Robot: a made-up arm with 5 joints.
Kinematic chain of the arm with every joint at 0, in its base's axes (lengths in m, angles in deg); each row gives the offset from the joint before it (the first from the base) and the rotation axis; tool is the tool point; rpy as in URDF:
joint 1: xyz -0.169 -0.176 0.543 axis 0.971 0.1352 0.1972
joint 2: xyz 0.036 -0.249 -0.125 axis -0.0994 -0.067 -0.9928
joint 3: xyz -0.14 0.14 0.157 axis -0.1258 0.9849 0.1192
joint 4: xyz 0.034 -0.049 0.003 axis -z
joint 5: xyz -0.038 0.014 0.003 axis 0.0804 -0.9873 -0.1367
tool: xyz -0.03 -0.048 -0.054 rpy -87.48 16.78 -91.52
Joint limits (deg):
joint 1: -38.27..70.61
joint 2: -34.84..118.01
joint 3: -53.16..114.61
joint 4: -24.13..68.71
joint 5: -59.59..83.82
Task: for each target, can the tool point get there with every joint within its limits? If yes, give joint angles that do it. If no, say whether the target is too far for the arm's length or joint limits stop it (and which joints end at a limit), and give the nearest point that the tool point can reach.
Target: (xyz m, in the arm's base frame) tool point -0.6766 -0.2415 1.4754
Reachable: no: too far | nearest point -0.3534 -0.3405 0.7774 | short by 0.776 m
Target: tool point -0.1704 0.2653 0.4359
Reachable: no: joint limits stop it (at a limit: joint 1, joint 3) | nearest point -0.0748 -0.1051 0.4694 | short by 0.384 m
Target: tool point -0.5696 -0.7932 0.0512
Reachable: no: too far | nearest point -0.2852 -0.4446 0.3349 | short by 0.532 m
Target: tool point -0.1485 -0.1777 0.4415
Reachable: yes | joints 60.08 58.57 -12.91 6.44 34.06
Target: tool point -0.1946 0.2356 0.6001
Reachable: no: joint limits stop it (at a limit: joint 1, joint 3, joint 5) | nearest point -0.1042 -0.1150 0.5015 | short by 0.375 m
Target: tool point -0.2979 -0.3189 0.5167
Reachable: yes | joints 29.03 7.80 76.00 51.24 26.07
